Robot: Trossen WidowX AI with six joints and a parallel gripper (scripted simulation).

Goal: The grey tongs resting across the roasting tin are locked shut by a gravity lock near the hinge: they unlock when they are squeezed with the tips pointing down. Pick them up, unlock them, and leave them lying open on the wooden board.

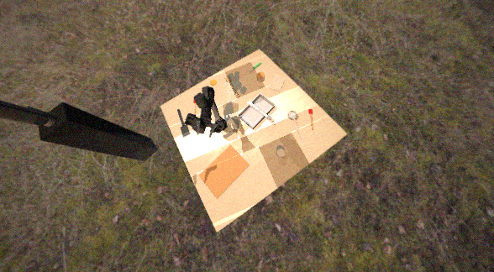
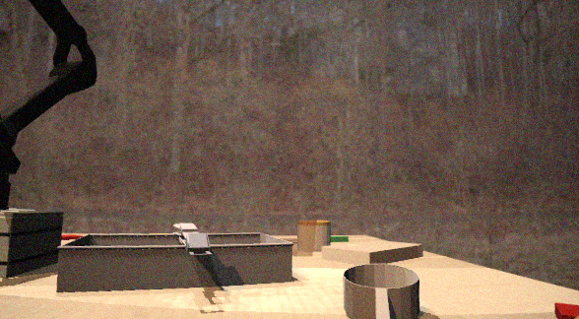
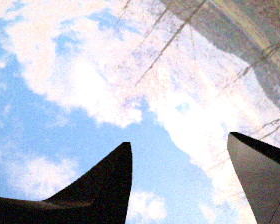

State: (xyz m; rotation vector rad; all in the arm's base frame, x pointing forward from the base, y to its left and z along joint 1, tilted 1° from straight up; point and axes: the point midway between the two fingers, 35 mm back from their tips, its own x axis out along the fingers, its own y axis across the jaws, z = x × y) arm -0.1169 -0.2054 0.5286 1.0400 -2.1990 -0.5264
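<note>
Now: the roasting tin 45 cm ahead of my gripper tip, 15 cm to the left of it and 61 cm below it. The rest, counted from my gripper tip: jar (76 cm ahead, 40 cm to the left, 60 cm below).
</note>
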